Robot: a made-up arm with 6 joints.
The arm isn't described. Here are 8 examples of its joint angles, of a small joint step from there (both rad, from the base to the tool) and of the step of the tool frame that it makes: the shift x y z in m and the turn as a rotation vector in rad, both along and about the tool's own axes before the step.
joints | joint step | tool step
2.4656 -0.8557 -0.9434 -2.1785 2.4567 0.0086 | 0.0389 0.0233 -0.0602 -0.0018 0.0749 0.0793 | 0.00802 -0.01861 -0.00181 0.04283 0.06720 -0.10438
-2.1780 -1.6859 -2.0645 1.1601 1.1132 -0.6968 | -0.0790 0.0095 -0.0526 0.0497 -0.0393 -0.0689 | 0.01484 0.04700 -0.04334 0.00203 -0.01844 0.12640
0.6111 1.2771 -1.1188 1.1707 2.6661 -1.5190 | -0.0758 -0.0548 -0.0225 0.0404 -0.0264 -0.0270 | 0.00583 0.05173 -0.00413 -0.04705 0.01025 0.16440
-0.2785 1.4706 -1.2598 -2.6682 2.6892 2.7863 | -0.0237 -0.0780 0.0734 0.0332 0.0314 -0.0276 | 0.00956 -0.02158 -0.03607 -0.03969 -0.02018 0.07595
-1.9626 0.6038 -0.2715 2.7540 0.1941 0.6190 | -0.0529 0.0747 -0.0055 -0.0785 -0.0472 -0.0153 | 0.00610 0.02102 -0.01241 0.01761 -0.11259 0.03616
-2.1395 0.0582 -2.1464 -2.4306 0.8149 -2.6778 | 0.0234 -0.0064 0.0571 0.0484 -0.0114 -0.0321 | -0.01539 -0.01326 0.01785 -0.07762 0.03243 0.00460
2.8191 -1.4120 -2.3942 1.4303 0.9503 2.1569 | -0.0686 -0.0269 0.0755 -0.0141 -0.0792 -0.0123 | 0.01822 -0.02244 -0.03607 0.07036 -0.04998 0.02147
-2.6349 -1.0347 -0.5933 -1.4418 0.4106 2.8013 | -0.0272 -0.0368 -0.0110 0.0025 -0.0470 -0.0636 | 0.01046 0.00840 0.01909 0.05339 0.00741 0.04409
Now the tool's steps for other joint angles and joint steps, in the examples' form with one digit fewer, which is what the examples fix.
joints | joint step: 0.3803 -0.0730 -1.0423 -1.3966 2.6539 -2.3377 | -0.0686 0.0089 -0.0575 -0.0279 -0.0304 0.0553
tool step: -0.0330 -0.0009 -0.0212 -0.0172 -0.0535 -0.0825
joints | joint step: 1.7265 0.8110 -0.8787 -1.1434 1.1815 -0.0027 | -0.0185 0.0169 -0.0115 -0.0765 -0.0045 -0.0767
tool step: 0.0038 -0.0041 -0.0104 -0.0519 0.0008 0.1030
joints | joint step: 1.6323 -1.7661 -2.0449 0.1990 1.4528 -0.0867 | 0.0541 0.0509 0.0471 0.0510 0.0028 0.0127
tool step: 0.0042 -0.0516 -0.0617 0.0953 0.0840 -0.0759
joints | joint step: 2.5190 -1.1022 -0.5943 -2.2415 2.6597 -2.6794 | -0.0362 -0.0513 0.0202 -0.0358 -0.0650 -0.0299
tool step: 0.0109 0.0042 -0.0177 0.0096 0.0241 -0.0063
